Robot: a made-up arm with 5 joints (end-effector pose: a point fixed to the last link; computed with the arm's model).
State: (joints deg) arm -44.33 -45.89 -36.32 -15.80 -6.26
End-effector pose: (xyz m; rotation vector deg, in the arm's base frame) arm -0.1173 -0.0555 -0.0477 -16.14 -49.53 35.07
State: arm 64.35 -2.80 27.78 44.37 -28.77
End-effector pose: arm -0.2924 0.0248 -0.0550 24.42 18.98 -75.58
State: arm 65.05 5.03 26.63 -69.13 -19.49
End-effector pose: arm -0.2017 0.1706 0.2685 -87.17 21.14 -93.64
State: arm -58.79 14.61 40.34 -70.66 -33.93
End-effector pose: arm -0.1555 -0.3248 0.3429 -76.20 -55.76 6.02
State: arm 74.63 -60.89 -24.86 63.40 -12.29
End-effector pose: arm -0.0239 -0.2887 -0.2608 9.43 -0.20 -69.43
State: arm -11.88 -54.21 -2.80 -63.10 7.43
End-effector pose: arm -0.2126 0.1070 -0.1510 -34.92 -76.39 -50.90
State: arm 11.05 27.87 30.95 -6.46 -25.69
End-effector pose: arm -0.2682 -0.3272 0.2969 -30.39 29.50 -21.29
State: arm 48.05 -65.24 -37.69 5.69 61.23
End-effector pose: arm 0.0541 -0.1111 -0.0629 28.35 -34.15 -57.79
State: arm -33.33 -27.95 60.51 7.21 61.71
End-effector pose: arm -0.2516 -0.2470 -0.0434 85.09 -4.35 -53.51
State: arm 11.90 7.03 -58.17 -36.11 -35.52
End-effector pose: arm -0.1817 -0.1565 0.2366 -42.56 -41.23 35.54
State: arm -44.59 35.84 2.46 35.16 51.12
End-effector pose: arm 0.1060 -0.2815 0.1835 11.11 100.61 6.99
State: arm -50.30 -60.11 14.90 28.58 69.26
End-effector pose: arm -0.0008 -0.0857 -0.1779 92.62 20.44 4.42
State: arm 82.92 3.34 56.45 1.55 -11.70
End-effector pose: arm -0.2612 0.1770 0.1417 5.73 23.26 -140.59
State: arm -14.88 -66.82 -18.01 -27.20 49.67
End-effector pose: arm -0.1073 0.0611 -0.1236 26.35 -56.86 -15.96
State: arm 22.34 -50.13 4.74 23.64 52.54
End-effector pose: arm -0.0777 -0.1210 -0.1199 64.88 -24.26 -52.66
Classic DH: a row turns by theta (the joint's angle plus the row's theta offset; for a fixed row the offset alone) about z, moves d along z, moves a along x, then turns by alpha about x. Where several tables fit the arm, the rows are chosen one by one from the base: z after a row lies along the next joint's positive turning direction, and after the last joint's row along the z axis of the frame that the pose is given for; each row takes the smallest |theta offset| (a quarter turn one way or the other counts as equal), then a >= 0, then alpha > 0; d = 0 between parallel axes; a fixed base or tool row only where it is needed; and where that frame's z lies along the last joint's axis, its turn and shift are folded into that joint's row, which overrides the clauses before.
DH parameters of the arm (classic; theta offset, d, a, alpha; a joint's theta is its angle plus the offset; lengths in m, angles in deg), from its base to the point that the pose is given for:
base (fixed): 47.15 0 -0.0997 180
joint 1: 57.61 -0.1468 0.2553 123.62
joint 2: 0 -0.0584 -0.4432 -123.62
joint 3: 34.09 0.0731 -0.0359 98.5
joint 4: -43.87 -0.1165 0.245 -48.03
joint 5: 48.95 0.0877 -0.0538 104.56
tool (fixed): 70.07 -0.0225 0 0

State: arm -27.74 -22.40 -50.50 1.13 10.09
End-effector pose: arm -0.0961 -0.0678 0.0421 -7.22 -2.88 52.25
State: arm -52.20 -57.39 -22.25 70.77 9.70
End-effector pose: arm 0.0667 0.0894 -0.2630 20.59 34.85 51.70
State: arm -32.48 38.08 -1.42 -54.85 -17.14
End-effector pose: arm -0.0141 -0.3333 0.4541 -39.12 -25.11 44.12
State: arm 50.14 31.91 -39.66 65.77 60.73
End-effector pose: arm -0.2009 -0.0758 0.0615 88.19 113.28 -21.92
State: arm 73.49 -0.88 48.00 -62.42 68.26
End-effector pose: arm -0.0691 0.1754 0.2794 -15.09 -50.15 -136.89
